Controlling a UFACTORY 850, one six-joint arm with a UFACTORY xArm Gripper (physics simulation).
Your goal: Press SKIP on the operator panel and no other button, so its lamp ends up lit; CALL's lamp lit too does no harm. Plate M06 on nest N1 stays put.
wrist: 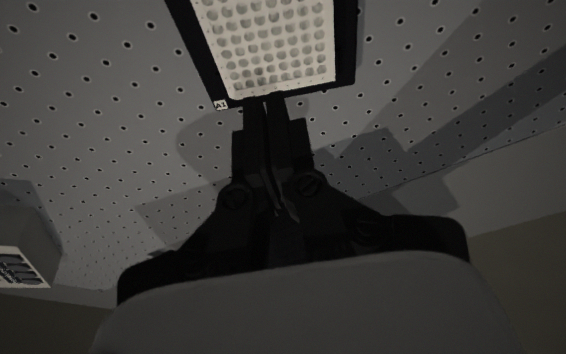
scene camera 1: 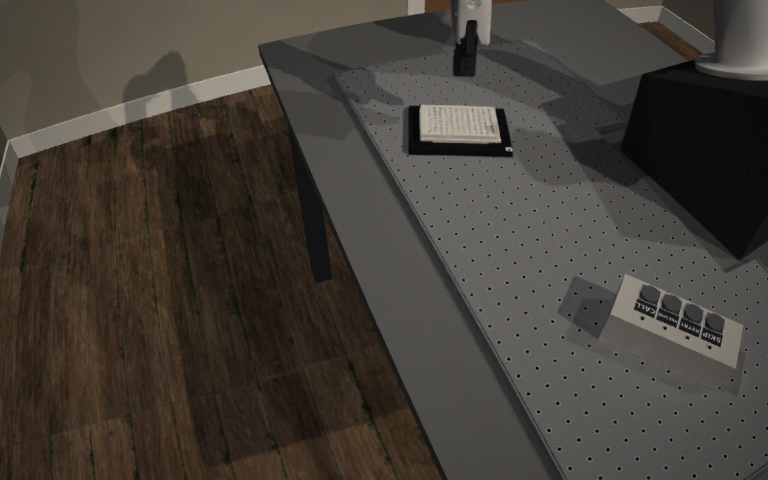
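The operator panel [scene camera 1: 668, 345] [wrist: 37, 235], a pale box with a sloped top, stands at the lower right in the scene view and at the left edge in the wrist view. Its SKIP button [scene camera 1: 714, 322] is the end one, beside RETRY [scene camera 1: 692, 312]; CALL [scene camera 1: 649, 293] is at the other end. All look dark, and the small lamps below the labels look unlit. The well plate [scene camera 1: 459, 123] [wrist: 272, 45] sits on a black nest [scene camera 1: 459, 149] [wrist: 346, 50]. My gripper [scene camera 1: 464, 73] [wrist: 270, 118] is shut and empty, above the pegboard beyond the nest, far from the panel.
The pegboard [scene camera 1: 487, 226] [wrist: 120, 100] covers much of the grey table [scene camera 1: 390, 316]. A black pedestal [scene camera 1: 696, 147] with the white robot base [scene camera 1: 741, 39] stands at the right, behind the panel. A wall is at the back left.
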